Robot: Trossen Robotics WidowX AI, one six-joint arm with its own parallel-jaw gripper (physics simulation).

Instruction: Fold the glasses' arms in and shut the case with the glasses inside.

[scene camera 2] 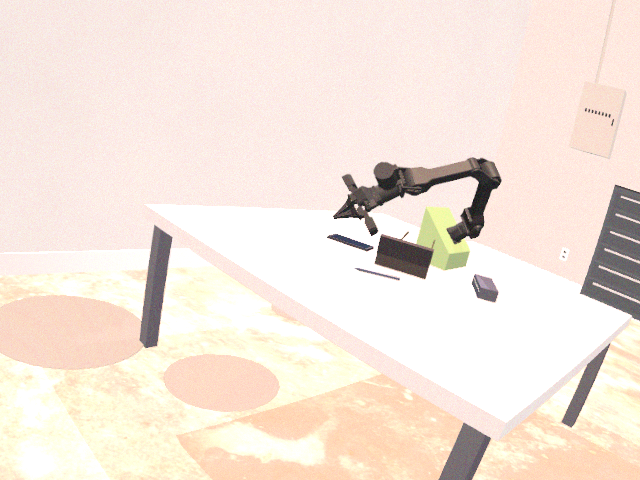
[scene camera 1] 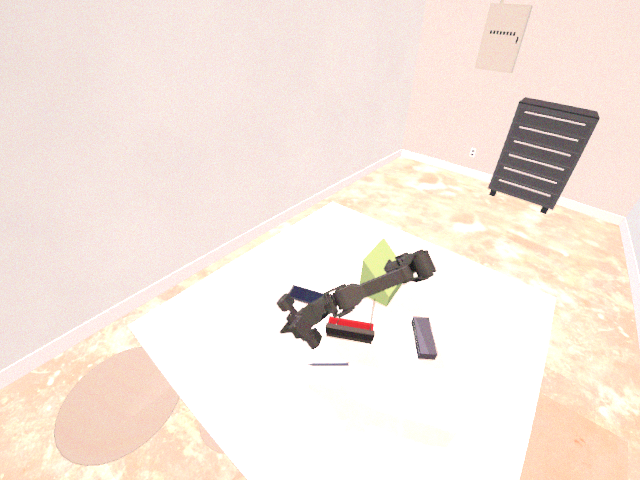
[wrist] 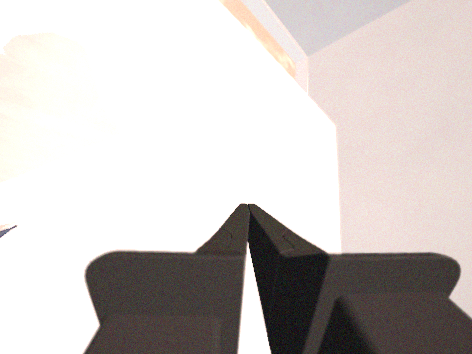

Note:
The gripper (scene camera 2: 333, 217) is shut, holding nothing. A grey box (scene camera 1: 425, 345) rests on the table. Further things: a glasses case (scene camera 2: 393, 253).
The gripper is seen too in scene camera 1 (scene camera 1: 280, 332) and in the wrist view (wrist: 246, 211). The glasses case also shows in scene camera 1 (scene camera 1: 346, 329). The wrist view does not show the grey box: it is out of frame.

